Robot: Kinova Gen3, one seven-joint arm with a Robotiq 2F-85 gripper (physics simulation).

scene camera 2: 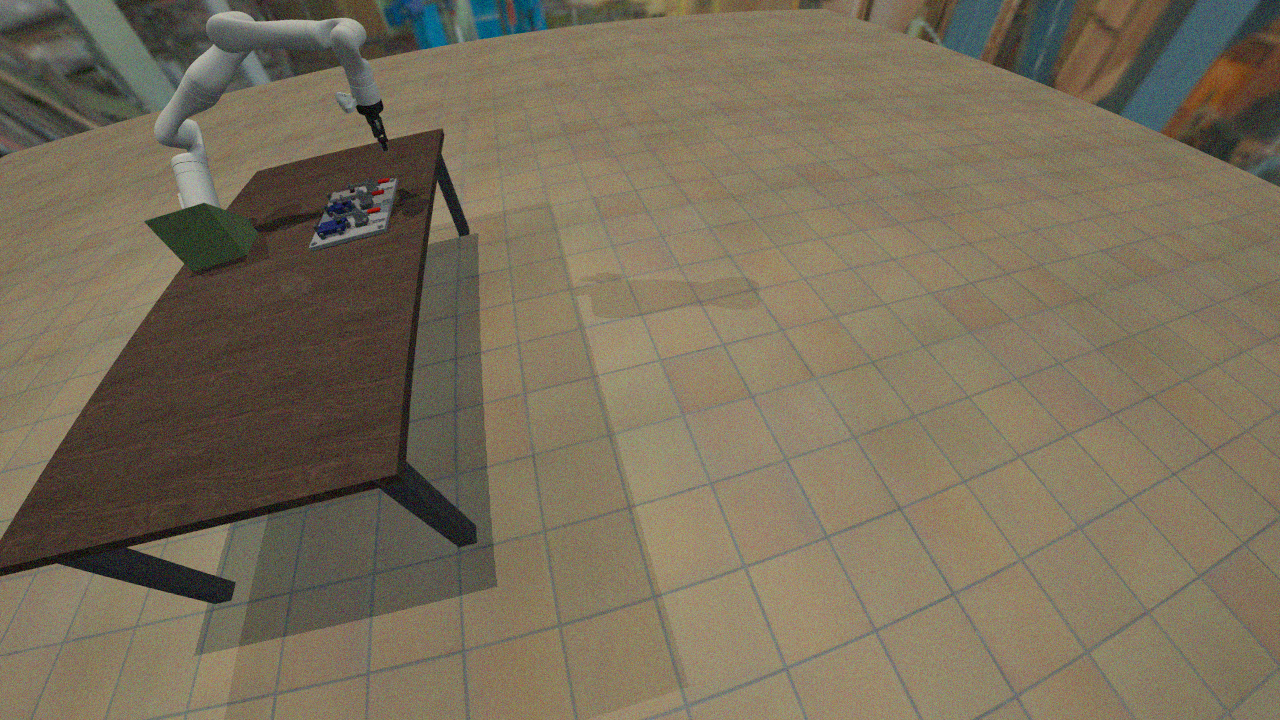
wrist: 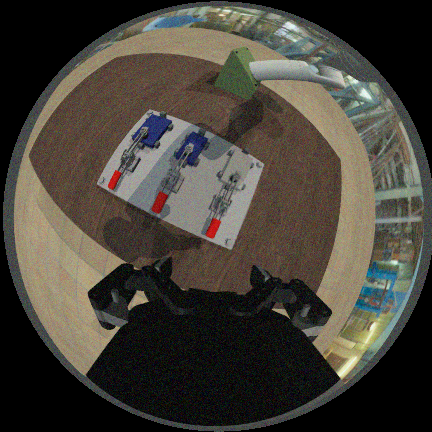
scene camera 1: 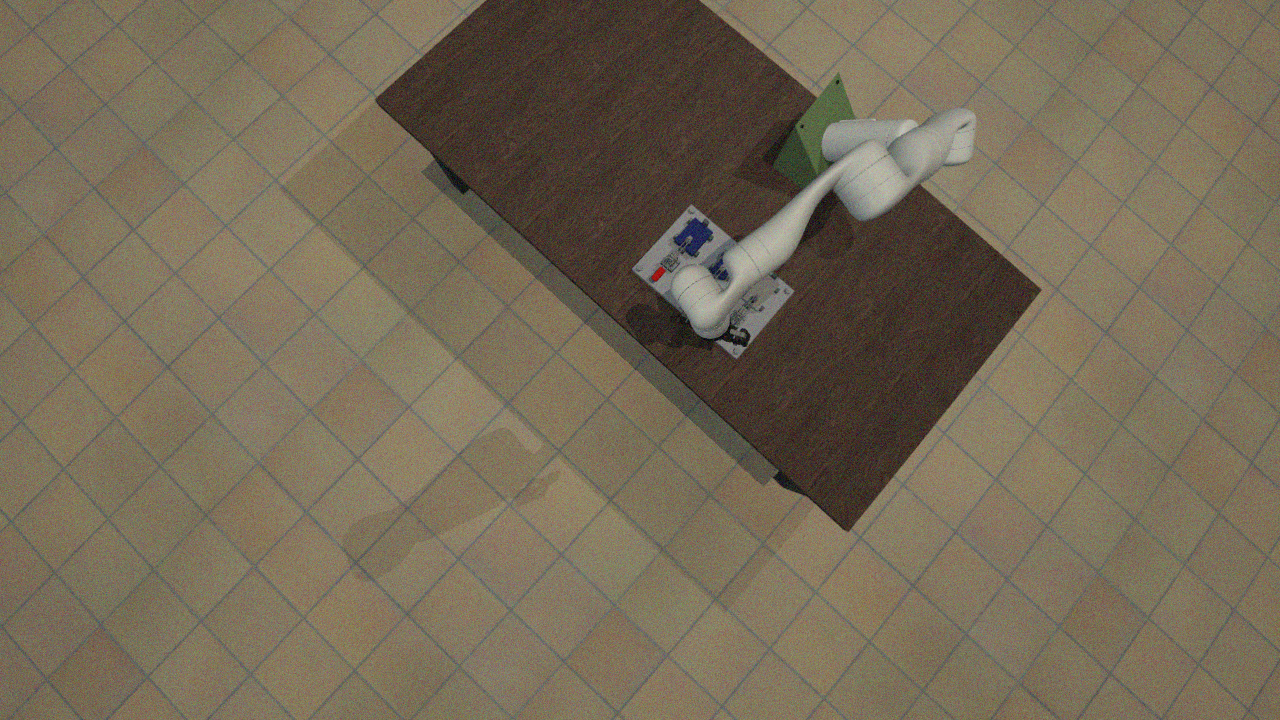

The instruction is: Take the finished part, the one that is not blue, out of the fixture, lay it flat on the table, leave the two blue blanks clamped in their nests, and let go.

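Places are measured from the arm's base along level axes (x ahead, y left, z up), in centimetres.
Where they show: gripper, fingertip midpoint: (scene camera 2: 381, 143) (wrist: 211, 269); arm's base, link origin: (scene camera 2: 207, 220) (wrist: 254, 70) (scene camera 1: 833, 142).
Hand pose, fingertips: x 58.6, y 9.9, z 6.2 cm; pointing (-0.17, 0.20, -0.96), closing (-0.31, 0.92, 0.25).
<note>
Things, the pixels of their top centre, and the offset from my fingertips. "pt": a spot on its surface instead. Level surfaces: height alone.
- fixture plate, top centre: (wrist: 181, 165) (scene camera 1: 713, 279) (scene camera 2: 355, 209) dz -15.0, dx -14.1, dy -9.6 cm
- far end, surface spot: (wrist: 153, 130) (scene camera 1: 695, 239) (scene camera 2: 333, 222) pt dz -12.9, dx -18.2, dy -19.6 cm
- pale grey part, top centre: (wrist: 237, 167) (scene camera 1: 761, 291) (scene camera 2: 344, 193) dz -13.4, dx -19.5, dy +1.3 cm
- clamp's red handle, top centre: (wrist: 213, 227) dz -11.8, dx -5.2, dy +1.5 cm
- dark table, surface height: dz -16.5 cm
The fixture plate (scene camera 1: 765, 317) (scene camera 2: 358, 234) (wrist: 192, 200) lies on the table. Two blue blanks, one at the far end (scene camera 1: 693, 234) (scene camera 2: 332, 226) (wrist: 153, 130) and one in the middle (scene camera 1: 718, 265) (scene camera 2: 340, 206) (wrist: 192, 148), sit in their nests under clamp arms. In the wrist view a pale grey part (wrist: 240, 165) seems to sit in the third nest, hard to tell from the plate; its clamp's red handle (wrist: 213, 228) points toward my gripper. My gripper (scene camera 1: 737, 336) (scene camera 2: 384, 145) (wrist: 211, 269) is open and empty, high above the plate's third-nest end. The arm partly hides the fixture in scene camera 1.
A green wedge-shaped block (scene camera 1: 810, 134) (scene camera 2: 204, 237) (wrist: 237, 75) stands on the dark table (scene camera 1: 554, 134) (scene camera 2: 268, 358) (wrist: 90, 110) beside the arm's base. The other two clamps have red handles (wrist: 114, 180) (wrist: 159, 202). The plate lies near one long table edge.
</note>
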